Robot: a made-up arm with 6 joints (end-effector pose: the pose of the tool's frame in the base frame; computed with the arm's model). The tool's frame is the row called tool.
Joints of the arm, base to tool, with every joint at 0 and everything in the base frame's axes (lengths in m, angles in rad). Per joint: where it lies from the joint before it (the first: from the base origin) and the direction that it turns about. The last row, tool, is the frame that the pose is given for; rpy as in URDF.
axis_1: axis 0 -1 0 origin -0.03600 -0.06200 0.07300
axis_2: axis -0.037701 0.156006 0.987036 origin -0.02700 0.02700 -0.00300
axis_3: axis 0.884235 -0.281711 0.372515 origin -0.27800 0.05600 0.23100
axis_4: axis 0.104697 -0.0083 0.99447 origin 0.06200 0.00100 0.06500
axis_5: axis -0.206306 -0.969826 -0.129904 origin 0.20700 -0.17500 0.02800
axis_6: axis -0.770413 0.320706 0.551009 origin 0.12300 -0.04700 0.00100
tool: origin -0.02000 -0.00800 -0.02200 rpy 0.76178 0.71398 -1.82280
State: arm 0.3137 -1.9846 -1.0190 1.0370 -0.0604 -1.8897
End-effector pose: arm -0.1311 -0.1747 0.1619 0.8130 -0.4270 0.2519 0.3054
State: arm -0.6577 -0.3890 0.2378 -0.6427 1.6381 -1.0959
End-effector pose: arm -0.0206 -0.2137 0.5499 0.0958 0.7926 -0.5400 -0.2665
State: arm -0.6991 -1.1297 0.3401 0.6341 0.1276 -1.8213
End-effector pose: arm 0.2867 -0.1007 0.3403 0.4729 -0.6999 0.0459 0.5333
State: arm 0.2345 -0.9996 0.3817 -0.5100 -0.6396 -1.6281
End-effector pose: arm -0.2894 -0.1459 0.1759 0.8115 -0.5008 -0.0443 0.2979
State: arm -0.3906 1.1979 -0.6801 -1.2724 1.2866 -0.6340
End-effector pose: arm 0.1671 -0.2674 0.6729 0.4031 0.8133 -0.3927 -0.1477
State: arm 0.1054 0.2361 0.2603 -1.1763 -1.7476 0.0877
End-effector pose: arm -0.3319 -0.2765 0.2361 0.0267 0.0218 0.5466 -0.8367
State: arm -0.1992 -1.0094 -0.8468 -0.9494 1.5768 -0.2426
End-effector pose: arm -0.1752 0.1893 0.6672 0.3273 -0.1525 -0.9135 -0.1873
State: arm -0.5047 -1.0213 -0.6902 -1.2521 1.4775 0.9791
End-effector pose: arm -0.0229 0.2904 0.6767 0.0822 -0.7466 -0.6467 -0.1326
